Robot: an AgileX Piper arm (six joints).
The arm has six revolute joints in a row. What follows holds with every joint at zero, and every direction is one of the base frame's. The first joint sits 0.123 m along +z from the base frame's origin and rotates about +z. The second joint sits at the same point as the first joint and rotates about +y. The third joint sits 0.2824 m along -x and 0.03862 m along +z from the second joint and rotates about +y. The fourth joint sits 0.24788 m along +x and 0.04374 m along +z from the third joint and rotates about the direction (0.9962, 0, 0.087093). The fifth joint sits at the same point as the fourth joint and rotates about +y. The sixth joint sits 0.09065 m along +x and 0.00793 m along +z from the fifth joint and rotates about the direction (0.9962, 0, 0.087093). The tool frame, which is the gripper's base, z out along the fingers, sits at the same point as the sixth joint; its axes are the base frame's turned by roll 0, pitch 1.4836 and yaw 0 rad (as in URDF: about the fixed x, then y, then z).
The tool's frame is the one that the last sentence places.
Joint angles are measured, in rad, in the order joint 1, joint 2, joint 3, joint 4, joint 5, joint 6. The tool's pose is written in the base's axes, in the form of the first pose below.
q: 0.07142 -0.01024 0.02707 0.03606 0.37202 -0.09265
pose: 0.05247 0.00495 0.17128 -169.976 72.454 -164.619
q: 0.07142 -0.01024 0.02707 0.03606 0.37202 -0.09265
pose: 0.05247 0.00495 0.17128 -169.976 72.454 -164.619
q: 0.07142 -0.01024 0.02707 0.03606 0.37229 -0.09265
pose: 0.05246 0.00495 0.17126 -169.985 72.439 -164.628
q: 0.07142 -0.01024 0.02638 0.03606 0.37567 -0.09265
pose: 0.05236 0.00495 0.17119 -170.083 72.288 -164.714
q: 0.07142 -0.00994 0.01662 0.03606 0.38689 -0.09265
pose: 0.05193 0.00496 0.17348 -170.141 72.189 -164.746
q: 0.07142 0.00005 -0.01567 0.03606 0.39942 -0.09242
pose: 0.05157 0.00497 0.18267 -169.809 72.740 -164.407
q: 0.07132 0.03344 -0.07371 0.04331 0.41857 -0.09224
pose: 0.05189 0.00531 0.19865 -171.001 73.130 -165.464
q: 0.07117 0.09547 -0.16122 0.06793 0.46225 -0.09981
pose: 0.05337 0.00657 0.22069 -174.734 72.262 -168.575
